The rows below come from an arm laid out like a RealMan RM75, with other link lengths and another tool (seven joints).
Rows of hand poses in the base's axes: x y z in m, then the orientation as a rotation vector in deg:
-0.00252 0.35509 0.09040 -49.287 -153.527 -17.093
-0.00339 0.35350 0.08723 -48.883 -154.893 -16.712
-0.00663 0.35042 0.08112 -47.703 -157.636 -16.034
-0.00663 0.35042 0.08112 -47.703 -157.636 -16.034
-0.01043 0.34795 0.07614 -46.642 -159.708 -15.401
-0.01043 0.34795 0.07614 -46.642 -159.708 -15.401
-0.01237 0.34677 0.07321 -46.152 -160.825 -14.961
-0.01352 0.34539 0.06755 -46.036 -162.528 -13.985
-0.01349 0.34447 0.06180 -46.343 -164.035 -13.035
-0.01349 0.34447 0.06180 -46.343 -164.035 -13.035
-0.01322 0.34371 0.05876 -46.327 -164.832 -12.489
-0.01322 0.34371 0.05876 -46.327 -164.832 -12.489
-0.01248 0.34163 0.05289 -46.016 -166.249 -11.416
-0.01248 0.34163 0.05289 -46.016 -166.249 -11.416
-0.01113 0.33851 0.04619 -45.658 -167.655 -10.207
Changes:
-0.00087 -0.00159 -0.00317 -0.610 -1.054 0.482
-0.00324 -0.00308 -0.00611 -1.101 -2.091 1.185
0.00000 0.00000 0.00000 0.000 0.000 0.000
-0.00380 -0.00247 -0.00498 -0.878 -1.532 0.998
0.00000 0.00000 0.00000 0.000 0.000 0.000
-0.00194 -0.00118 -0.00293 -0.546 -0.821 0.483
-0.00115 -0.00138 -0.00566 -1.106 -1.297 0.331
0.00003 -0.00092 -0.00575 -1.078 -1.212 0.022
0.00000 0.00000 0.00000 0.000 0.000 0.000
0.00027 -0.00076 -0.00304 -0.572 -0.599 0.130
0.00000 0.00000 0.00000 0.000 0.000 0.000
0.00074 -0.00208 -0.00587 -1.042 -0.992 0.418
0.00000 0.00000 0.00000 0.000 0.000 0.000
0.00135 -0.00312 -0.00670 -1.111 -0.953 0.446

